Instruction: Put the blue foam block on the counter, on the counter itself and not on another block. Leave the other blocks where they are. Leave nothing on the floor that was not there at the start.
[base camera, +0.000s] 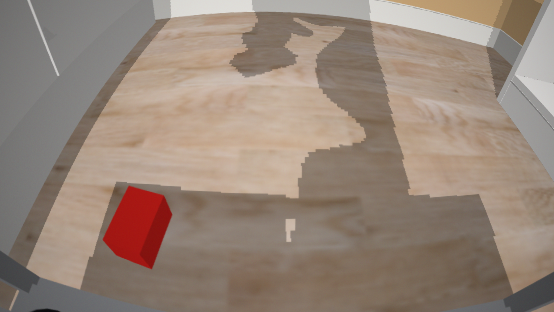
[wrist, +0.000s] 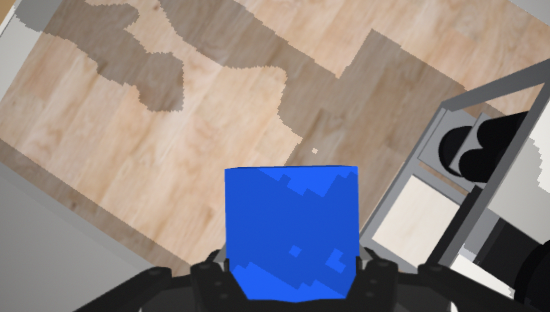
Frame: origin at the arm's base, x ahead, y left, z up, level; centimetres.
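Seen in the pictures: gripper, fingertip midpoint: (wrist: 291, 257).
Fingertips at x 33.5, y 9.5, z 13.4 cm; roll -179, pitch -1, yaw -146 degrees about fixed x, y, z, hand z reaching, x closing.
Note:
Offsets run from my fingertips to a thing's top centre.
The blue foam block @[dx +0.3, dy -0.5, dz +3.3 cm] (wrist: 292, 220) is held between the fingertips of my gripper (wrist: 291, 257) in the wrist view, with the wooden floor some way below it. My gripper is shut on the block, one finger on each side. The gripper and the blue block do not show in the base camera view. A red block @[dx -6.0, dy +8.1, dz -48.5 cm] (base camera: 134, 225) lies on the floor in the base camera view, at the lower left, close in front of the base. No counter top can be made out in either view.
A grey cabinet-like side (base camera: 75, 65) runs along the left in the base camera view. A white unit (base camera: 535, 95) stands at the right. A white skirting (base camera: 210, 9) and a tan surface (base camera: 450, 15) are at the back. The base's grey frame (wrist: 395, 200) shows at the right in the wrist view.

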